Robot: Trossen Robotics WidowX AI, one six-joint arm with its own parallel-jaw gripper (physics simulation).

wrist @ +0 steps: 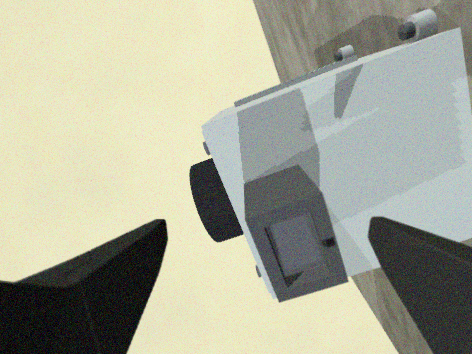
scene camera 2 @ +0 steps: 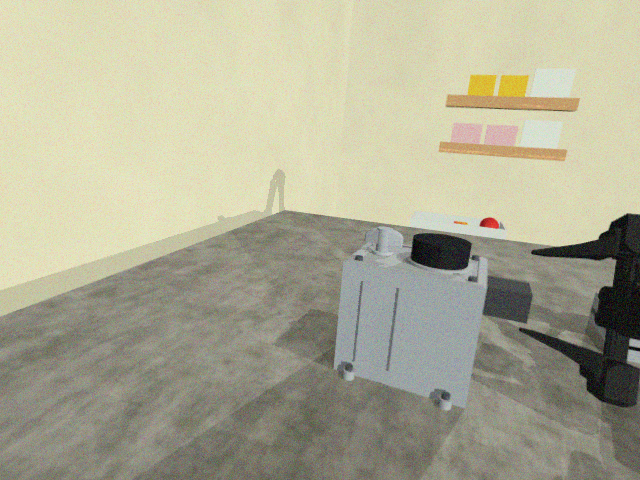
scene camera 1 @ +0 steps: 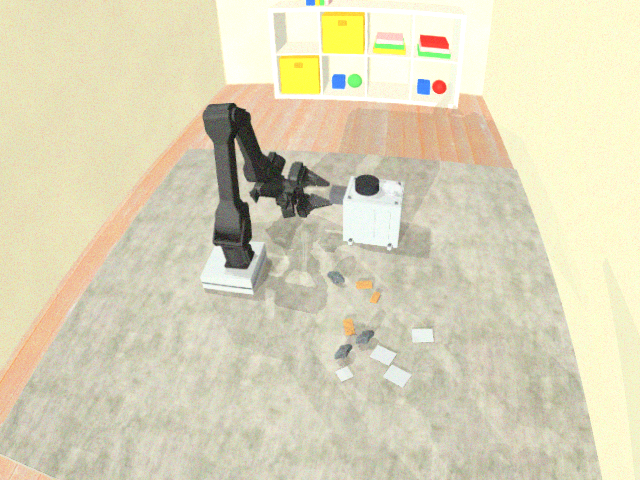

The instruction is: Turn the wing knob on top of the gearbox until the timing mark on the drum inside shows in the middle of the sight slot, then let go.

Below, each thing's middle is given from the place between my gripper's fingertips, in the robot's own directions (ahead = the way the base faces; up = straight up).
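Grey wing knob (scene camera 2: 384, 237): 16 cm ahead of my hand, 1 cm left of it, 1 cm above it. Gearbox (scene camera 2: 411, 320): my gripper 10 cm short of it, 1 cm to the right of it, 3 cm above it.
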